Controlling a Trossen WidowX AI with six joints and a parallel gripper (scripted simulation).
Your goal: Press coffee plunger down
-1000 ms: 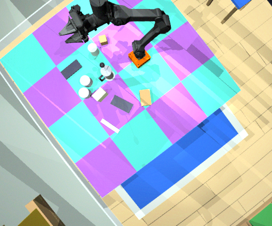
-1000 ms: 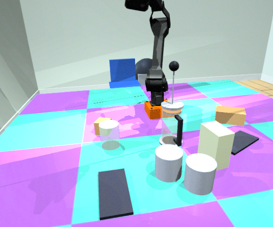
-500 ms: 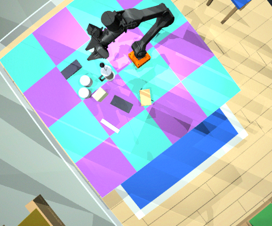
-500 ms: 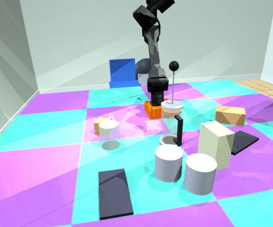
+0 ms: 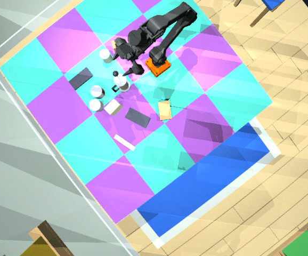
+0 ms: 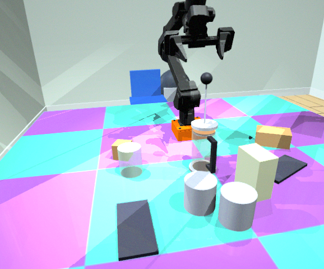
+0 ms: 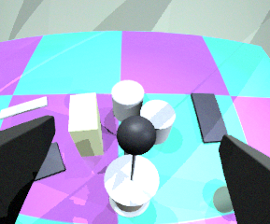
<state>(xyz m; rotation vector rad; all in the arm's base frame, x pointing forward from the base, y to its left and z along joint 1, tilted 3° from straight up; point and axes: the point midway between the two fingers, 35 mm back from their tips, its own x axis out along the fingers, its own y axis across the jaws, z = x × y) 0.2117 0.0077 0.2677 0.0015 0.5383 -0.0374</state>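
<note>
Now: gripper tip 170 mm above the glass coffee press and 40 mm short of it. Round my gripper tip: cream block: 250 mm below, 150 mm ahead, 90 mm to the left.
</note>
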